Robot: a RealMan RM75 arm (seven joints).
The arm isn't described. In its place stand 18 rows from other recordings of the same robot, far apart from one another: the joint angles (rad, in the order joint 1, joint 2, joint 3, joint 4, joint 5, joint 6, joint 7), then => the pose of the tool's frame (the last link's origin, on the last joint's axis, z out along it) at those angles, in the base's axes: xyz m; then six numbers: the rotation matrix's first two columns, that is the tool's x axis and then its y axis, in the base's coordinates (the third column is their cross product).
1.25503 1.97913 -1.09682 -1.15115 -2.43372 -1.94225 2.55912 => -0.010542, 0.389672, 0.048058, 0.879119, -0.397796, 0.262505, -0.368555, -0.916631, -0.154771
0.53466 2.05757 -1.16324 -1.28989 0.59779 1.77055 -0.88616 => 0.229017, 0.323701, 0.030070, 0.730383, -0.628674, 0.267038, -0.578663, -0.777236, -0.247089
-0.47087 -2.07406 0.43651 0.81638 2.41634 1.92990 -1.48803 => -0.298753, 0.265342, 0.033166, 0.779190, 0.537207, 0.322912, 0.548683, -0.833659, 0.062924
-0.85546 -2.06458 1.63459 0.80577 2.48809 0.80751 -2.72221 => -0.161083, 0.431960, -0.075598, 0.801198, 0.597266, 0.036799, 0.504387, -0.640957, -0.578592
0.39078 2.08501 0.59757 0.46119 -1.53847 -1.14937 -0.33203 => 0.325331, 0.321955, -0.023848, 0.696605, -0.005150, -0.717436, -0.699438, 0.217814, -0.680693
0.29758 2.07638 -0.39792 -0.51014 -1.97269 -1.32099 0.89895 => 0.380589, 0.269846, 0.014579, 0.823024, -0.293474, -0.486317, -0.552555, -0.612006, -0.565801
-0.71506 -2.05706 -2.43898 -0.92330 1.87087 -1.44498 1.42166 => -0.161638, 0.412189, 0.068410, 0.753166, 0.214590, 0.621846, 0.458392, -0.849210, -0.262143
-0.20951 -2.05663 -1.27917 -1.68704 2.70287 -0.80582 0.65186 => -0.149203, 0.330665, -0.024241, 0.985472, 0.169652, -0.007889, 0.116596, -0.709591, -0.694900
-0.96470 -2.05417 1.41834 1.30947 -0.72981 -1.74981 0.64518 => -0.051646, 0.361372, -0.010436, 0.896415, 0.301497, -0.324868, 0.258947, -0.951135, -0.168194
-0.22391 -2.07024 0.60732 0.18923 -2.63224 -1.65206 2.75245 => -0.375422, 0.238298, 0.116446, 0.643783, -0.489294, 0.588333, 0.735556, 0.183741, -0.652071
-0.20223 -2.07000 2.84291 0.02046 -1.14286 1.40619 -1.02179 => -0.380710, 0.223289, -0.013357, 0.071934, 0.180935, 0.980861, 0.989662, -0.135279, -0.047625
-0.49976 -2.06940 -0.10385 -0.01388 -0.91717 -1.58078 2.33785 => -0.265389, 0.285123, -0.049660, 0.442533, 0.179113, 0.878683, 0.626125, -0.763178, -0.159769
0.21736 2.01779 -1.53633 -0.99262 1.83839 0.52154 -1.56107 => 0.284419, 0.362881, 0.004289, 0.696660, -0.378834, -0.609221, -0.715888, -0.422230, -0.556081
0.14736 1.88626 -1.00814 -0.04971 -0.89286 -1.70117 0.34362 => 0.382525, 0.201358, 0.063937, 0.776346, 0.161730, -0.609205, -0.496873, -0.437656, -0.749383
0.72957 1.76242 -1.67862 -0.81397 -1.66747 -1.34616 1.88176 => 0.193484, 0.375139, 0.004229, 0.950636, -0.309493, 0.022491, -0.308984, -0.950778, -0.023454
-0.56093 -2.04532 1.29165 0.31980 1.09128 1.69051 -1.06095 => -0.199409, 0.306448, -0.028884, 0.513425, 0.162219, 0.842662, 0.279351, -0.960078, 0.014617
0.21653 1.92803 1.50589 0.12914 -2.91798 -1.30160 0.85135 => 0.414333, 0.263011, 0.089652, 0.306048, 0.095469, -0.947217, -0.951599, 0.001245, -0.307339
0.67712 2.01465 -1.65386 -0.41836 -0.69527 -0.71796 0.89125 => 0.219397, 0.420330, -0.050988, 0.833491, -0.153327, -0.530832, -0.476758, -0.685166, -0.550681
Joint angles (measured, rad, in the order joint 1, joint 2, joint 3, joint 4, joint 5, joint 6, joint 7), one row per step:
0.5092, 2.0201, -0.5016, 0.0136, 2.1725, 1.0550, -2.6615
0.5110, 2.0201, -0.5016, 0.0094, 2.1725, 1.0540, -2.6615
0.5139, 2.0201, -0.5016, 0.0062, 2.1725, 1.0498, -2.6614
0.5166, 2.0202, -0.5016, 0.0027, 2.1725, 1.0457, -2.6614
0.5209, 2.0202, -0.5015, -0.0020, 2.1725, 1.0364, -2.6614
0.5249, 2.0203, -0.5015, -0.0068, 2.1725, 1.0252, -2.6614
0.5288, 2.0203, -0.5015, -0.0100, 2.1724, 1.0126, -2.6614
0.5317, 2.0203, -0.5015, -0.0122, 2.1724, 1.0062, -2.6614
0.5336, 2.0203, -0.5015, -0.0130, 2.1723, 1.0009, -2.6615
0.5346, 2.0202, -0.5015, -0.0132, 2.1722, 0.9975, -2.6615
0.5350, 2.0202, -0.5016, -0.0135, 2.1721, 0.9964, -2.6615
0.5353, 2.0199, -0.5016, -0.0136, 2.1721, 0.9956, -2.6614
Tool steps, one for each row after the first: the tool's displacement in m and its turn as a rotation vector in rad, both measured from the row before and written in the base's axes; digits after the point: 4 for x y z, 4 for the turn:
-0.0006, 0.0012, 0.0010, 0.0021, -0.0029, 0.0027
-0.0005, 0.0015, 0.0006, 0.0001, -0.0026, 0.0005
-0.0005, 0.0014, 0.0006, 0.0003, -0.0027, 0.0005
-0.0004, 0.0021, 0.0006, -0.0010, -0.0042, -0.0020
-0.0001, 0.0020, 0.0005, -0.0018, -0.0045, -0.0040
0.0002, 0.0017, 0.0001, -0.0034, -0.0037, -0.0060
-0.0003, 0.0013, 0.0002, -0.0013, -0.0023, -0.0019
0.0000, 0.0007, -0.0001, -0.0018, -0.0013, -0.0025
0.0001, 0.0004, -0.0001, -0.0013, -0.0007, -0.0019
0.0000, 0.0002, 0.0000, -0.0004, -0.0004, -0.0004
0.0001, 0.0001, 0.0001, -0.0001, -0.0003, -0.0004

